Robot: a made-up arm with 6 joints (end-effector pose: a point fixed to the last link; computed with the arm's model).
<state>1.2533 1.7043 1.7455 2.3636 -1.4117 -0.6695</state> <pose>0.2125 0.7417 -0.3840 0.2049 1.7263 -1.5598</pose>
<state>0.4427 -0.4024 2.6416 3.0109 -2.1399 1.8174</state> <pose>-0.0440 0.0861 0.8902 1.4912 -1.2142 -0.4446</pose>
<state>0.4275 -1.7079 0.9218 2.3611 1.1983 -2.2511</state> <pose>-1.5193 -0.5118 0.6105 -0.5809 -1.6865 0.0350</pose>
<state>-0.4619 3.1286 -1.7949 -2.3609 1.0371 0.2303</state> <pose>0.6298 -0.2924 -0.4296 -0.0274 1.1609 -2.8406</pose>
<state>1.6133 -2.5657 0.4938 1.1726 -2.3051 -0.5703</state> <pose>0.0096 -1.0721 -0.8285 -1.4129 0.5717 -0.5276</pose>
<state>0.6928 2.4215 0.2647 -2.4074 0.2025 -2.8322</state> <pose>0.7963 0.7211 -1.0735 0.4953 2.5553 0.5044</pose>
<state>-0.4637 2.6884 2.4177 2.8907 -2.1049 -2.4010</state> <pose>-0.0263 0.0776 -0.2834 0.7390 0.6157 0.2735</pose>
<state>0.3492 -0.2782 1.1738 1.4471 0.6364 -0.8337</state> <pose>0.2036 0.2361 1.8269 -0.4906 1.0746 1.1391</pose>
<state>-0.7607 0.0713 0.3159 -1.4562 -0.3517 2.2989</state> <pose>0.2930 -0.1698 2.1238 0.0069 0.4865 0.1479</pose>
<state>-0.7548 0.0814 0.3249 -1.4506 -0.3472 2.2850</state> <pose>0.3111 -0.1849 2.1182 0.0195 0.4952 0.1479</pose>
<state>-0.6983 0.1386 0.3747 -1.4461 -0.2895 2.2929</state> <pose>0.4196 -0.2590 2.0800 0.1300 0.5360 0.2183</pose>
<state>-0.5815 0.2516 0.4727 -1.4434 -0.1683 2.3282</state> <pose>0.6490 -0.3588 1.9705 0.3527 0.6310 0.3504</pose>
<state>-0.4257 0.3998 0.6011 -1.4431 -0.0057 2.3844</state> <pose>0.9517 -0.3905 1.7654 0.6342 0.7869 0.4743</pose>
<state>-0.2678 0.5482 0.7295 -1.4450 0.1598 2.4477</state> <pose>1.2160 -0.3141 1.5050 0.8902 0.9742 0.5256</pose>
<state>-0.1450 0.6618 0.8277 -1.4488 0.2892 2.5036</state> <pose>1.3681 -0.1943 1.2802 1.0590 1.1310 0.5094</pose>
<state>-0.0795 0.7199 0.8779 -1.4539 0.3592 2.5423</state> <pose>1.4244 -0.1148 1.1603 1.1362 1.2093 0.4845</pose>
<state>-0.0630 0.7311 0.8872 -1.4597 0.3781 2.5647</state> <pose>1.4333 -0.0935 1.1373 1.1563 1.2168 0.4846</pose>
